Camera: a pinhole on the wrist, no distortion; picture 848 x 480 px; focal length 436.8 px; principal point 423.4 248.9 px. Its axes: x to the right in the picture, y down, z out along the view. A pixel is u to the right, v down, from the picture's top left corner.
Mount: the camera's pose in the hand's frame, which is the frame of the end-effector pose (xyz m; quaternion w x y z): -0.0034 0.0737 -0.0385 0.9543 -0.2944 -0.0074 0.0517
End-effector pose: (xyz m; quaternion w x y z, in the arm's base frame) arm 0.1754 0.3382 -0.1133 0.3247 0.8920 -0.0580 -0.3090
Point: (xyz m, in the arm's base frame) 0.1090 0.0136 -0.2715
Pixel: 600.1 53.4
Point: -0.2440 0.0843 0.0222
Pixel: 75.3 221.7
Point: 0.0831 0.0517 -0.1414
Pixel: 483.0 172.7
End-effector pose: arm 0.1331 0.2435 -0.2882 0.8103 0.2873 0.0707 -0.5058
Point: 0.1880 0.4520 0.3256
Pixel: 126.5 274.0
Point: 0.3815 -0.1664 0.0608
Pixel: 699.1 75.4
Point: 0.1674 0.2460 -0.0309
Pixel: 269.1 99.7
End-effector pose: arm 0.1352 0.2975 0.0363 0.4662 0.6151 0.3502 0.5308
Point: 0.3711 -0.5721 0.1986
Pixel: outside the picture
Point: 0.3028 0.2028 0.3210
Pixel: 508.9 318.8
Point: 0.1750 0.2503 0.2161
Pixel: 541.9 375.6
